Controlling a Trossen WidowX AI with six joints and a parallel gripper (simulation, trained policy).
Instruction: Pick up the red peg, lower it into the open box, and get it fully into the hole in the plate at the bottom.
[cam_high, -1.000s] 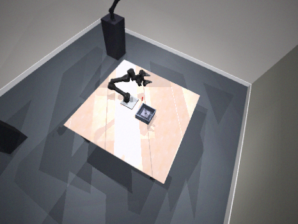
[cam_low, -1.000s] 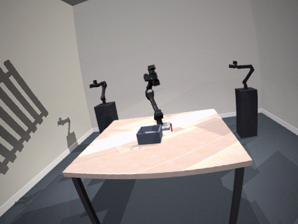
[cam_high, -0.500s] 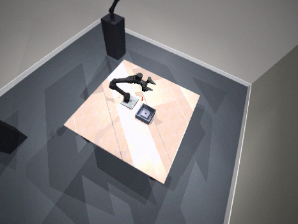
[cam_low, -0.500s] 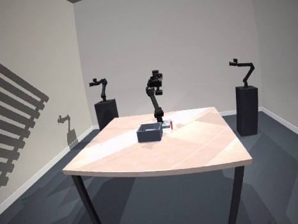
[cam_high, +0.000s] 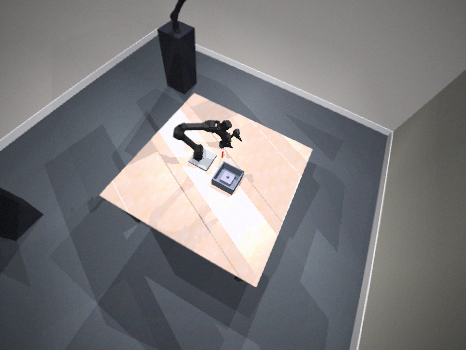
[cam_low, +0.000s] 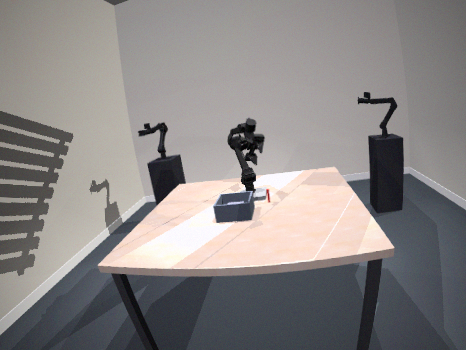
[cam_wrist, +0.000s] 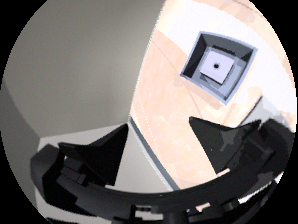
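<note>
Right now the red peg is 250 mm below my gripper tip, 120 mm behind it and 20 mm to the left of it. The rest, counted from my gripper tip: dark grey box 260 mm below, 160 mm to the right, 30 mm ahead.
</note>
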